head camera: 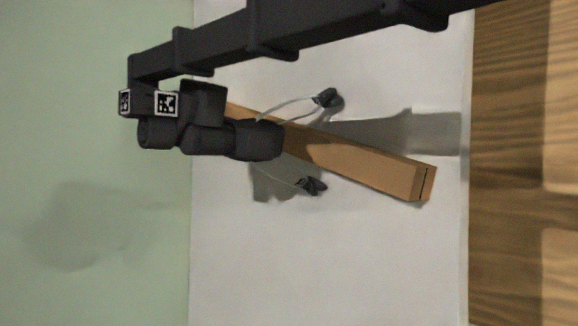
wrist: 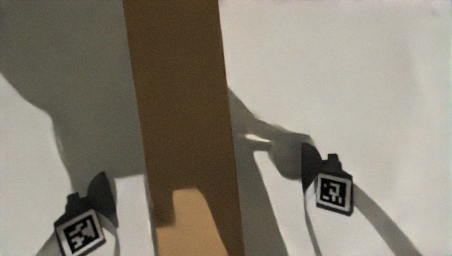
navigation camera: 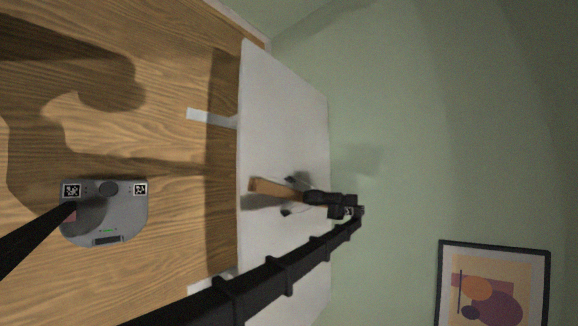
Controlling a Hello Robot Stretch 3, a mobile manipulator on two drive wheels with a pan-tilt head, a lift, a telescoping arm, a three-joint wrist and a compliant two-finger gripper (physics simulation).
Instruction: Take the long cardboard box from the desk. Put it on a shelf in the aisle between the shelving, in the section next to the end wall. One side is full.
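The long cardboard box lies flat and at a slant on the white desk, with one end near the desk's front edge. My gripper is open over the box, pointing along its length. One fingertip is on each side of the box, with a gap on both sides in the wrist view. The wrist hides the box's far part in the head view. How high the fingertips stand above the desk is hard to tell. The shelving does not show.
The green wall rises behind the desk. A framed picture hangs on it at the lower right. My arm reaches across the desk. My grey base stands on the wooden floor before the desk.
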